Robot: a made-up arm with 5 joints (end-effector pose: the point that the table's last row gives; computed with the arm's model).
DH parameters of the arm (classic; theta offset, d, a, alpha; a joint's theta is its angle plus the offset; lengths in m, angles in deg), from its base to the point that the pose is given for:
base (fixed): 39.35 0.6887 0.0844 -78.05
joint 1: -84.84 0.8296 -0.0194 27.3
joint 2: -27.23 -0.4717 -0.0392 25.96
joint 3: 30.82 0.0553 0.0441 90
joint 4: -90 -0.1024 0.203 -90
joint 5: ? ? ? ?
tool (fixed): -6.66 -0.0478 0 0
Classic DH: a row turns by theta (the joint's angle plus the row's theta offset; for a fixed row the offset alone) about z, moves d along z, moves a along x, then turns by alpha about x.
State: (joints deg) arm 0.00 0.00 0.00 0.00 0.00
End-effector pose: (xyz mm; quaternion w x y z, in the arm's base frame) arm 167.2 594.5 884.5 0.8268 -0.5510 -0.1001 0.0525
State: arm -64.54 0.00 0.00 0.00 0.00
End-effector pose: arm -60.2 324.1 1191.1 0.8470 -0.2243 -0.3751 -0.3027
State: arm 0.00 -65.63 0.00 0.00 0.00
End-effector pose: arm 77.0 356.2 922.6 0.9493 -0.0831 -0.2112 -0.2174
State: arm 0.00 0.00 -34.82 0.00 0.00
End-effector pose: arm 167.2 478.1 891.1 0.9538 -0.2783 -0.1113 0.0201
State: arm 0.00 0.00 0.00 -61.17 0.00
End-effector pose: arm 158.0 594.6 592.4 0.7628 -0.4475 0.3345 0.3256
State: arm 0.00 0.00 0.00 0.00 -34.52
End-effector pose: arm 139.6 572.9 884.5 0.8052 -0.5559 0.0679 -0.1951
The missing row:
joint 5: 13.94 0.1561 0.0391 -68.12
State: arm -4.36 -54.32 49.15 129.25 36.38
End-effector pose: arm -316.1 751.3 829.1 0.0654 0.5725 0.7059 0.4120
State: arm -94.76 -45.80 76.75 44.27 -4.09
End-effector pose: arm -401.2 347.6 1216.8 0.4306 -0.2348 -0.3150 -0.8125
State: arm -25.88 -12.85 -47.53 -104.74 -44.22
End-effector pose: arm 61.6 712.4 825.6 0.7664 -0.2649 0.2680 0.5203
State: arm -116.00 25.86 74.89 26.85 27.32
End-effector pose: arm -172.5 409.1 1300.9 0.4359 -0.7628 -0.2342 -0.4162
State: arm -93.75 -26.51 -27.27 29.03 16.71
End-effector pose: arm -291.0 119.9 891.2 0.4262 0.3117 -0.6339 -0.5651
